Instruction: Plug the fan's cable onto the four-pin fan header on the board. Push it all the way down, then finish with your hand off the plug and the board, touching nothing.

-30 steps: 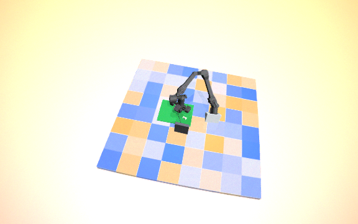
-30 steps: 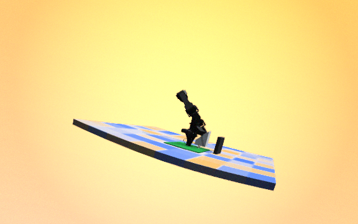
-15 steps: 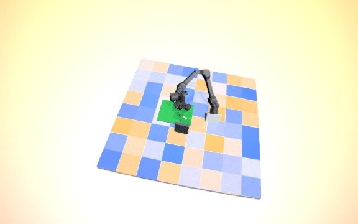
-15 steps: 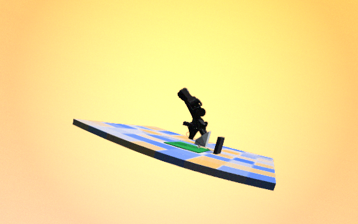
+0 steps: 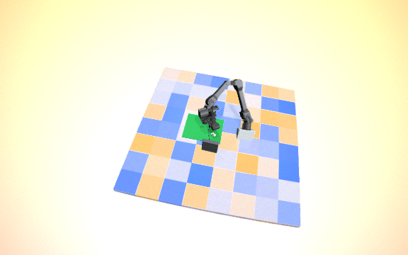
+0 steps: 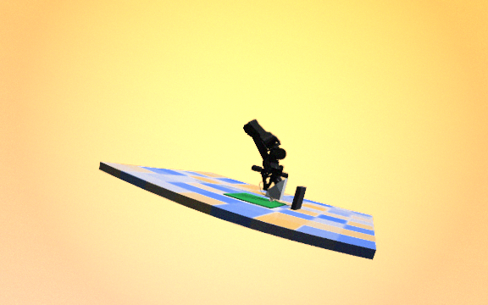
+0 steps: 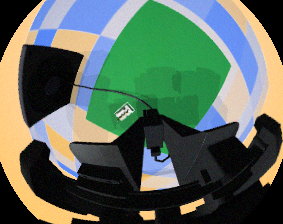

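Now: the white four-pin header 7 cm below my gripper tip, 4 cm behind it and 3 cm to the left of it. The rest, counted from my gripper tip: green board (8 cm below, 5 cm ahead, 1 cm to the right); dark plug (1 cm behind, 1 cm above); black fan (17 cm to the left, 4 cm behind, 1 cm below).
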